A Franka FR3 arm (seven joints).
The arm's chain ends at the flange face. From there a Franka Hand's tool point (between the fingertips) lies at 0.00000 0.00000 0.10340 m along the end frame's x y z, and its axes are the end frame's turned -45 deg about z.
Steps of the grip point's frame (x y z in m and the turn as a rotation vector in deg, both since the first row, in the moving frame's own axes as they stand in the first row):
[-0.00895 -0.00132 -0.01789 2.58 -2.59 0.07]
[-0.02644 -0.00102 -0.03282 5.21 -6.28 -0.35]
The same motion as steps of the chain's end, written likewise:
[-0.00067 0.00539 -0.01768 -0.01 -3.66 0.07]
[-0.00481 0.01657 -0.03177 -0.76 -8.12 -0.35]

